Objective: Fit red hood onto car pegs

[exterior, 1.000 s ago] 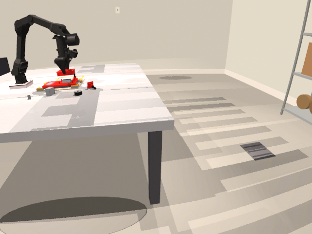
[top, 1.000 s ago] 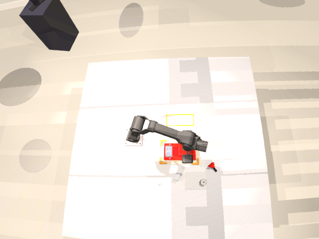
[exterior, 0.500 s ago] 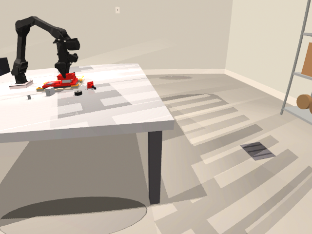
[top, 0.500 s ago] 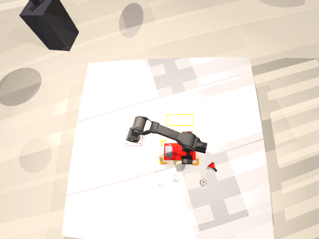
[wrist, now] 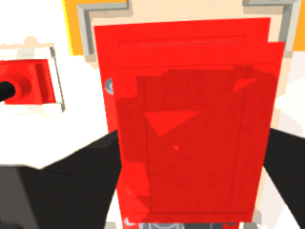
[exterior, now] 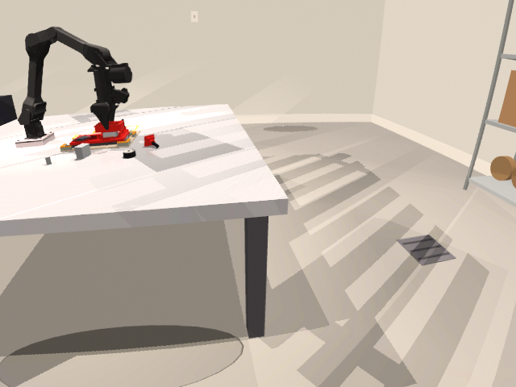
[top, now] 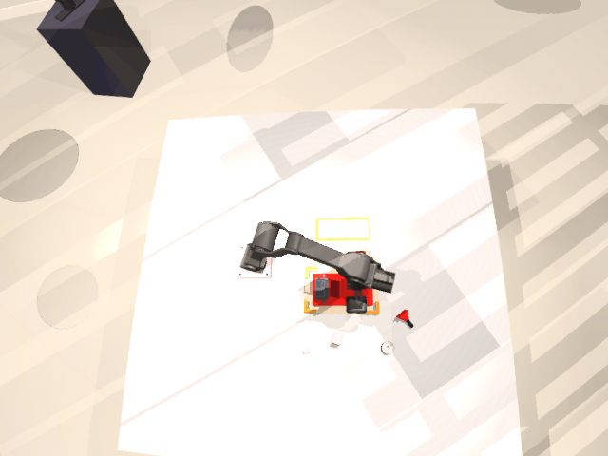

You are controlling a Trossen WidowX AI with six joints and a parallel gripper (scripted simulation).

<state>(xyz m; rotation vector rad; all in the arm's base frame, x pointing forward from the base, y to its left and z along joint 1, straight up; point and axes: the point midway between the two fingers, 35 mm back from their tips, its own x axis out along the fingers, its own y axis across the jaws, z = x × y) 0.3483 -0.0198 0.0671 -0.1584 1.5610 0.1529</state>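
My gripper tip is now 1 cm to the right of the grey engine block and 3 cm above it. Round my gripper tip: red hood: 1 cm above.
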